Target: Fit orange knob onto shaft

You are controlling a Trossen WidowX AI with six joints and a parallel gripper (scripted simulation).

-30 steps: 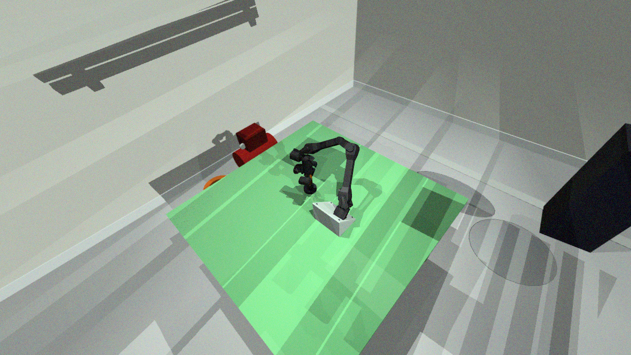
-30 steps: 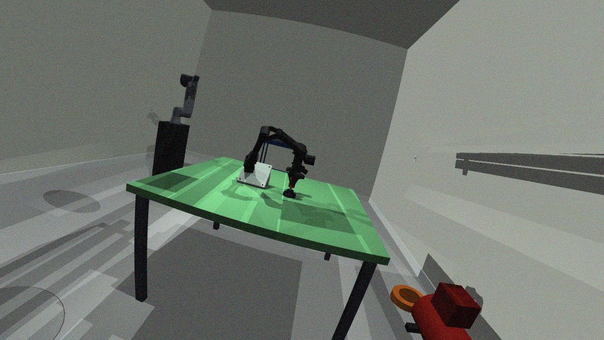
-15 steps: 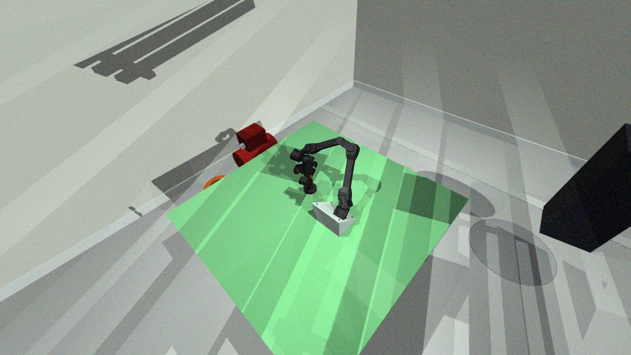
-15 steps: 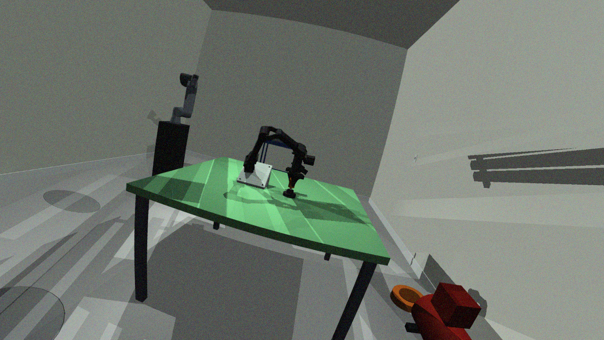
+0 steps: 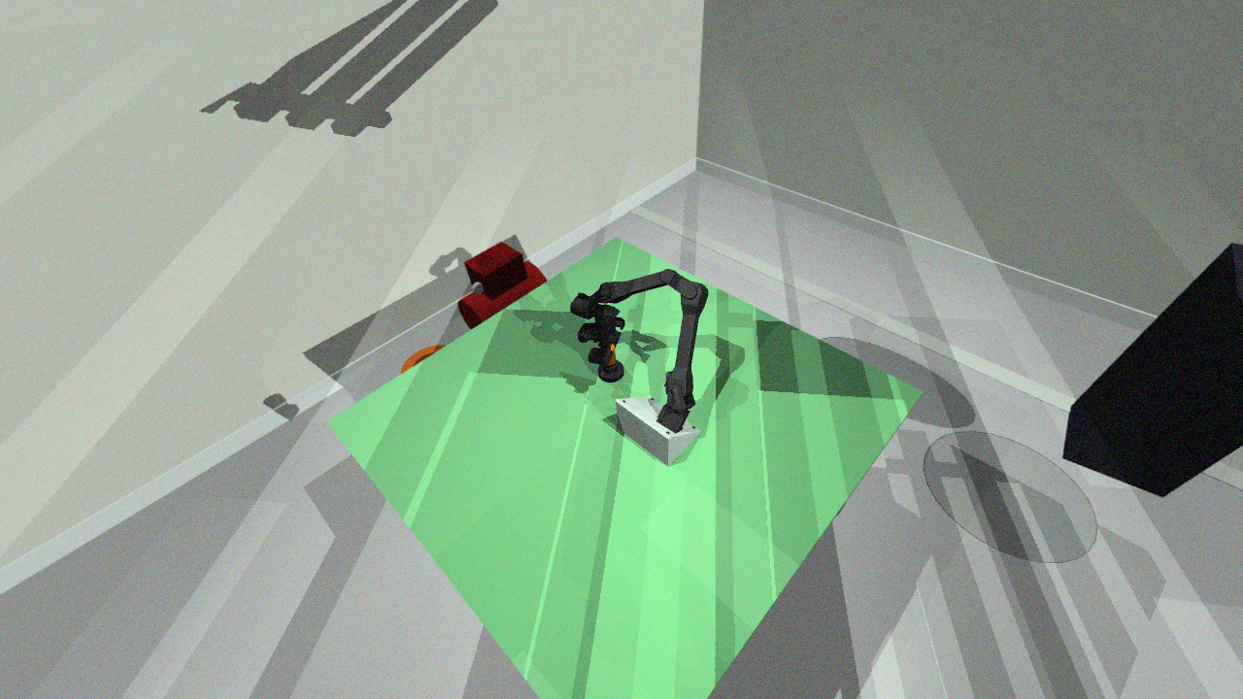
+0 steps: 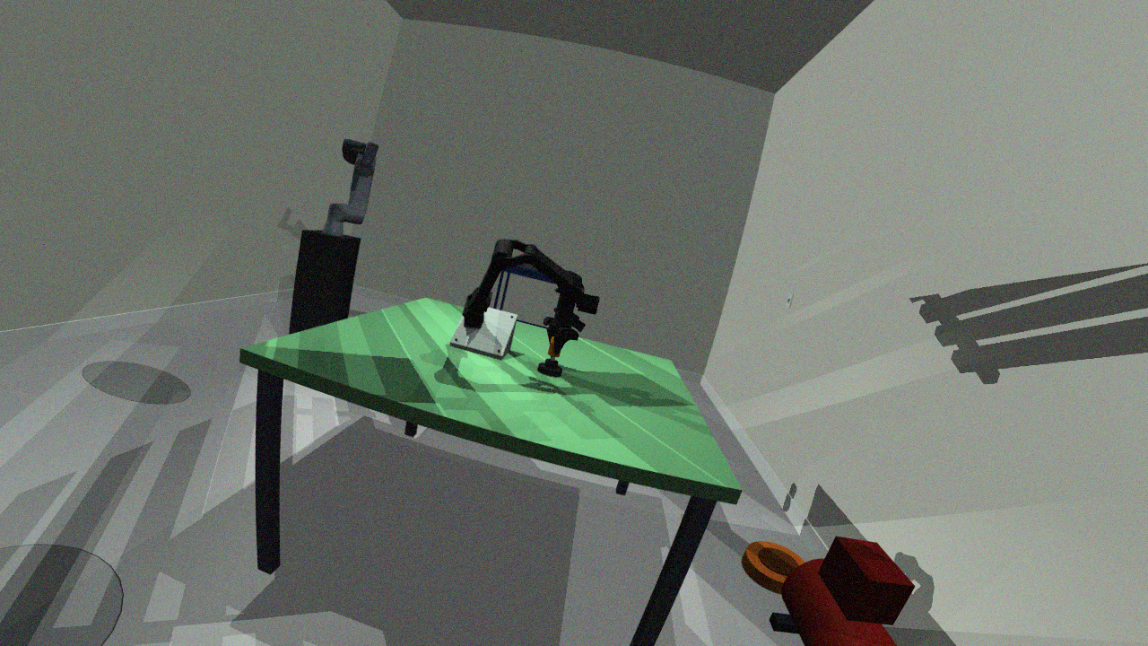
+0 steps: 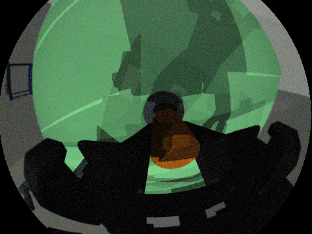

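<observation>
Now: the orange knob 3 cm above my gripper tip. Also, from my gripper tip: dark round pedestal 4 cm below.
</observation>
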